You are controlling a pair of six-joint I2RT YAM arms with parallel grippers.
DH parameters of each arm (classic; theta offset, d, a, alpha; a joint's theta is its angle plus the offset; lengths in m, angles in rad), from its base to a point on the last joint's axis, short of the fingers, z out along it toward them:
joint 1: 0 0.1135 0.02 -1.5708
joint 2: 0 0 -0.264 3.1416
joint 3: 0.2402 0 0.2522 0
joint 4: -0.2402 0 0.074 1.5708
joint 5: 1.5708 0 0 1.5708
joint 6: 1.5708 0.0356 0 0
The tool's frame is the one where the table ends.
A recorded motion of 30 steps. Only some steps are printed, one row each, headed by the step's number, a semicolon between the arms.
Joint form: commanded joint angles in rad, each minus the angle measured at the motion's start. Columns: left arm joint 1, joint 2, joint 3, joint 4, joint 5, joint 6; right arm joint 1, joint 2, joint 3, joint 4, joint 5, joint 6.
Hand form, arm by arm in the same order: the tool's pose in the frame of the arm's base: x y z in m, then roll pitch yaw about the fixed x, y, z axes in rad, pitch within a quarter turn. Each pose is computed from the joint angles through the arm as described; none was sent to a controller.
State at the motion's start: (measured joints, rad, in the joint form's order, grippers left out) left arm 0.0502 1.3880 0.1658 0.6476 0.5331 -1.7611; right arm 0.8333 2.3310 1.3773 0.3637 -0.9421 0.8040
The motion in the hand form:
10: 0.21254 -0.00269 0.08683 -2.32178 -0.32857 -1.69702; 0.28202 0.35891 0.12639 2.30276 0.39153 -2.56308
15: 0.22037 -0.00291 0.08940 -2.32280 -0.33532 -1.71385; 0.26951 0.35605 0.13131 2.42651 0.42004 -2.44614
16: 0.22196 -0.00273 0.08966 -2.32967 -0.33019 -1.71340; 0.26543 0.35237 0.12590 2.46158 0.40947 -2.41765
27: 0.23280 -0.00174 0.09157 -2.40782 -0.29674 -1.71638; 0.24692 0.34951 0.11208 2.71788 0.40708 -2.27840
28: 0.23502 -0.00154 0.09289 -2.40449 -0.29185 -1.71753; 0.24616 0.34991 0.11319 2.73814 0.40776 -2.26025
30: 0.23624 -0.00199 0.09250 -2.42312 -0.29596 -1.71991; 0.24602 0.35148 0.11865 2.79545 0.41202 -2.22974
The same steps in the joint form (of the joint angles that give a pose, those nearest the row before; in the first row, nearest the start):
10: -0.0057 0.1243 0.0750 -0.1336 -0.1849 0.0660; 0.0211 -0.1358 0.0845 -0.5737 0.2394 -0.4678
15: -0.0057 0.1398 0.1102 -0.1580 -0.1680 0.0736; 0.0425 -0.1681 0.0785 -0.6796 0.3113 -0.5997
16: -0.0057 0.1429 0.1195 -0.1719 -0.1710 0.0798; 0.0456 -0.1711 0.0587 -0.6964 0.3313 -0.6303
27: -0.0057 0.1628 0.1977 -0.3162 -0.1864 0.1350; 0.0901 -0.1819 0.0109 -0.7425 0.5429 -0.7440
28: -0.0057 0.1644 0.2069 -0.3207 -0.1895 0.1381; 0.0932 -0.1834 0.0155 -0.7548 0.5569 -0.7593
30: -0.0072 0.1705 0.2192 -0.3468 -0.1849 0.1427; 0.0993 -0.1895 0.0338 -0.7854 0.6043 -0.7839

